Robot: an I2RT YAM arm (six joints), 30 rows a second.
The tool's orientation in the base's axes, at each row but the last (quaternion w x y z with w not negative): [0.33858, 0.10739, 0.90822, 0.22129]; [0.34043, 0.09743, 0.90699, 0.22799]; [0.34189, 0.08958, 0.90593, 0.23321]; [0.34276, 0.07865, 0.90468, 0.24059]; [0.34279, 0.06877, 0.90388, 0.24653]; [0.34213, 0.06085, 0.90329, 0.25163]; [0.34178, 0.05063, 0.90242, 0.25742]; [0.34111, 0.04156, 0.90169, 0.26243]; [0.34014, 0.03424, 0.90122, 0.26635]
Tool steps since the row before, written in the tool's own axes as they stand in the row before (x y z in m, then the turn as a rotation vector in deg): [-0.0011, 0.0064, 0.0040, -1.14, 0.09, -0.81]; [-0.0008, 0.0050, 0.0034, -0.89, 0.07, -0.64]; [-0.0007, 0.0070, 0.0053, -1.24, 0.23, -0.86]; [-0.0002, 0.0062, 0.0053, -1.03, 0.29, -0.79]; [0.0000, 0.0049, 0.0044, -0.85, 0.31, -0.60]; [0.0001, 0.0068, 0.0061, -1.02, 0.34, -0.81]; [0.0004, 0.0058, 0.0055, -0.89, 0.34, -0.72]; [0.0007, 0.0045, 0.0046, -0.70, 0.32, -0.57]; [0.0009, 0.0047, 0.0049, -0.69, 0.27, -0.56]
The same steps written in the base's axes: [0.0038, 0.0066, 0.0010, 0.32, -0.58, 1.23]; [0.0030, 0.0053, 0.0006, 0.24, -0.46, 0.97]; [0.0040, 0.0078, 0.0003, 0.36, -0.51, 1.39]; [0.0035, 0.0074, -0.0003, 0.25, -0.36, 1.25]; [0.0027, 0.0060, -0.0004, 0.24, -0.22, 1.04]; [0.0035, 0.0084, -0.0006, 0.23, -0.33, 1.29]; [0.0027, 0.0075, -0.0008, 0.19, -0.25, 1.15]; [0.0019, 0.0061, -0.0011, 0.14, -0.16, 0.93]; [0.0018, 0.0065, -0.0012, 0.14, -0.19, 0.90]
